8 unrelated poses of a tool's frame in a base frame.
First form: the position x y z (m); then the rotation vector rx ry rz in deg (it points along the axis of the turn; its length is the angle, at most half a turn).
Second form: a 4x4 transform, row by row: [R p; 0 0 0 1], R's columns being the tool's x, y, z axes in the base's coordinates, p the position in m. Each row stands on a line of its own. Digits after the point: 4 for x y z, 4 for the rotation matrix.
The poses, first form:
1: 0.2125, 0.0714, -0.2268, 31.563, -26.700, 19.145
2: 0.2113, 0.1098, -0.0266, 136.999, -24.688, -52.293
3: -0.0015, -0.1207, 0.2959, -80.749, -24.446, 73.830
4: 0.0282, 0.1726, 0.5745, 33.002, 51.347, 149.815
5: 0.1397, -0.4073, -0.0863, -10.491, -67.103, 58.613
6: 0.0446, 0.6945, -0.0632, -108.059, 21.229, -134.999
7: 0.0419, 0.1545, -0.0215, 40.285, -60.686, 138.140
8: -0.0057, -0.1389, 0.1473, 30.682, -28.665, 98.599
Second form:
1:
0.8441, -0.4218, -0.3311, 0.2125
0.1783, 0.8031, -0.5685, 0.0714
0.5057, 0.4208, 0.7531, -0.2268
0, 0, 0, 1

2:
0.7196, -0.1010, -0.6871, 0.2113
-0.4663, -0.8034, -0.3703, 0.1098
-0.5146, 0.5868, -0.6252, -0.0266
0, 0, 0, 1

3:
0.3376, -0.3939, -0.8549, -0.0015
0.8263, -0.3110, 0.4696, -0.1207
-0.4508, -0.8649, 0.2205, 0.2959
0, 0, 0, 1

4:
-0.8687, -0.1634, 0.4677, 0.0282
0.4159, -0.7534, 0.5093, 0.1726
0.2691, 0.6369, 0.7224, 0.5745
0, 0, 0, 1

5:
0.0186, -0.5663, -0.8240, 0.1397
0.7404, 0.5617, -0.3693, -0.4073
0.6719, -0.6032, 0.4297, -0.0863
0, 0, 0, 1

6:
-0.2275, -0.0727, 0.9711, 0.0446
-0.2288, -0.9653, -0.1259, 0.6945
0.9465, -0.2508, 0.2029, -0.0632
0, 0, 0, 1

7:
-0.7873, -0.5494, 0.2799, 0.0419
0.1655, -0.6256, -0.7624, 0.1545
0.5939, -0.5539, 0.5835, -0.0215
0, 0, 0, 1

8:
-0.1890, -0.9782, 0.0856, -0.0057
0.7799, -0.2025, -0.5923, -0.1389
0.5967, -0.0452, 0.8012, 0.1473
0, 0, 0, 1

